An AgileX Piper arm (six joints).
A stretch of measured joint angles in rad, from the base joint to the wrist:
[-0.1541, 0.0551, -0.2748, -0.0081, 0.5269, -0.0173]
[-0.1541, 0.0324, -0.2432, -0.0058, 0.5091, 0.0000]
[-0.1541, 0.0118, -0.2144, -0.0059, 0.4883, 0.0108]
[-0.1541, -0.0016, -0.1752, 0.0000, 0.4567, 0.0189]
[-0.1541, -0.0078, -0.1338, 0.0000, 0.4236, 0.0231]
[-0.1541, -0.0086, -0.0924, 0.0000, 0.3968, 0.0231]
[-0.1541, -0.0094, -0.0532, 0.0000, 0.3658, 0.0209]
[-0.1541, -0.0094, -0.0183, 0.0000, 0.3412, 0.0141]
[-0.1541, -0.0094, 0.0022, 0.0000, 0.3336, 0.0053]
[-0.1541, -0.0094, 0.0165, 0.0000, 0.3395, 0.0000]
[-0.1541, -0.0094, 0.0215, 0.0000, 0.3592, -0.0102]
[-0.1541, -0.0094, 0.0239, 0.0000, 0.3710, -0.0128]
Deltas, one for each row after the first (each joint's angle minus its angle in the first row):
[0.0000, -0.0227, 0.0316, 0.0023, -0.0178, 0.0173]
[0.0000, -0.0433, 0.0604, 0.0022, -0.0386, 0.0281]
[0.0000, -0.0567, 0.0996, 0.0081, -0.0702, 0.0362]
[0.0000, -0.0629, 0.1410, 0.0081, -0.1033, 0.0404]
[0.0000, -0.0637, 0.1824, 0.0081, -0.1301, 0.0404]
[0.0000, -0.0645, 0.2216, 0.0081, -0.1611, 0.0382]
[0.0000, -0.0645, 0.2565, 0.0081, -0.1857, 0.0314]
[0.0000, -0.0645, 0.2770, 0.0081, -0.1933, 0.0226]
[0.0000, -0.0645, 0.2913, 0.0081, -0.1874, 0.0173]
[0.0000, -0.0645, 0.2963, 0.0081, -0.1677, 0.0071]
[0.0000, -0.0645, 0.2987, 0.0081, -0.1559, 0.0045]

